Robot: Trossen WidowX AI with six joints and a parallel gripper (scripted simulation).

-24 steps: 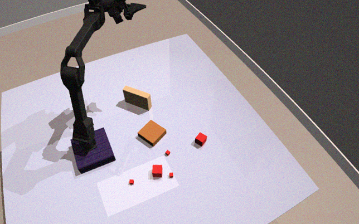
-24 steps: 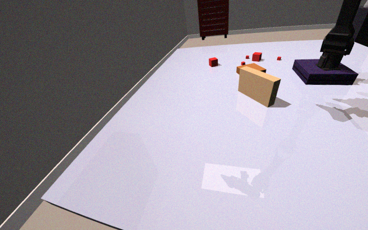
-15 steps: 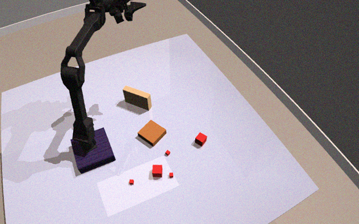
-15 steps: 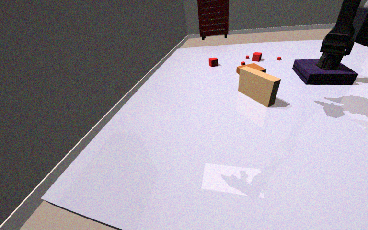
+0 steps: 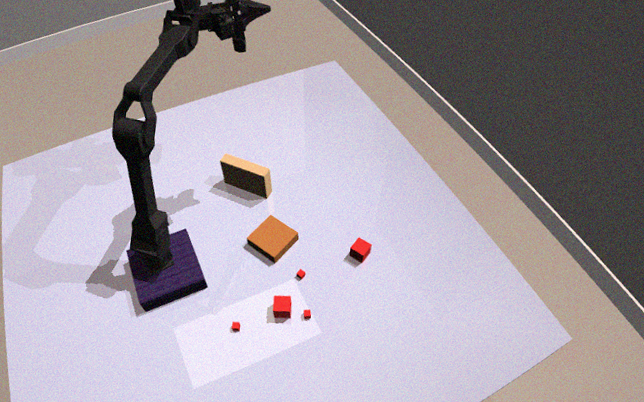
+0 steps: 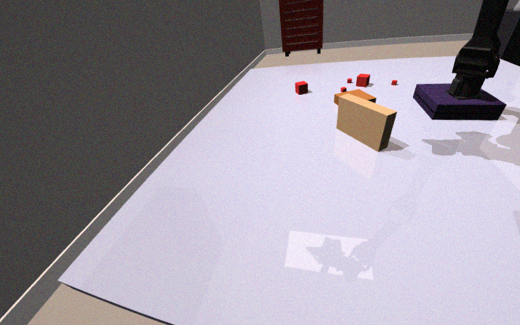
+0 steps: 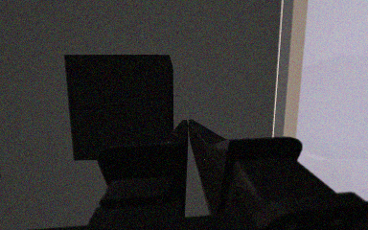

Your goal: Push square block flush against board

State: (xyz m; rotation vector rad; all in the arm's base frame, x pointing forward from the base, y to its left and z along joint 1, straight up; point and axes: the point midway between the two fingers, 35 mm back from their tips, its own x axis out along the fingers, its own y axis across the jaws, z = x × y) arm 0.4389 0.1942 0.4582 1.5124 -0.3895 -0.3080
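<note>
Now: gripper tip 460 mm above the tan board, 140 mm past it and 50 mm to the left of it. Round my gripper tip: orange square block (490 mm below, 260 mm to the right, 180 mm behind).
</note>
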